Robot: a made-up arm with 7 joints.
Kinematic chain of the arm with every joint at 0, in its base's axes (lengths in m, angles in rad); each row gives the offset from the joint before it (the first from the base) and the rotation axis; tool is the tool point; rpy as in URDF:
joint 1: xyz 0 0 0.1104 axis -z
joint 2: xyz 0 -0.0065 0.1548 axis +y
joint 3: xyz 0 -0.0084 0.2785 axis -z
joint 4: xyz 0 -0.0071 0.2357 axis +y
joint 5: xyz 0 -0.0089 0.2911 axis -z
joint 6: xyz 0 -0.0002 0.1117 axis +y
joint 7: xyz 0 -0.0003 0.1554 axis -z
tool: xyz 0 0 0 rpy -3.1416 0 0
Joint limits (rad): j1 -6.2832..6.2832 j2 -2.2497..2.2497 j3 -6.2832..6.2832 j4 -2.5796..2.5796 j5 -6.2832..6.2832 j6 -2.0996..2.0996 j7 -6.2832..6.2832
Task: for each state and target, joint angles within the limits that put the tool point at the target. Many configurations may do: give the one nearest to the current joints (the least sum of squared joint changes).
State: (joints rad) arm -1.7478 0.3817 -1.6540 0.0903 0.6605 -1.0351 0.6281
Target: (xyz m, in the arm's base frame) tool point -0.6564 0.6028 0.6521
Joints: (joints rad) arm -2.1975 1.2093 -1.4539 0.6318 0.6969 -1.1649 0.6281
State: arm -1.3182 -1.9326 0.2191 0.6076 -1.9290 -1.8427 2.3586
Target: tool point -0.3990 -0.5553 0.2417
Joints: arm -0.7604 -2.1201 -0.0459 1.1297 -2.1566 -2.0996 2.3586
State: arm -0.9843 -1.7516 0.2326 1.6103 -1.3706 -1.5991 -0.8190
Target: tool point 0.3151 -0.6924 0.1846
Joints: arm -1.4937 -2.0630 0.5668 1.3897 -1.3205 -1.5346 -0.8190
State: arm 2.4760 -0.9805 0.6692 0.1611 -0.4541 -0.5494 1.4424
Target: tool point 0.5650 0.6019 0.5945
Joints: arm 2.1605 -0.7660 0.5840 -0.6426 -0.3998 -1.1997 1.4424
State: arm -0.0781 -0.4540 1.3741 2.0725 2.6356 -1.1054 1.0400
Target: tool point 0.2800 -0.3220 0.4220
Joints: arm -0.1590 0.1580 1.1707 2.0558 2.5897 -0.8763 1.0400
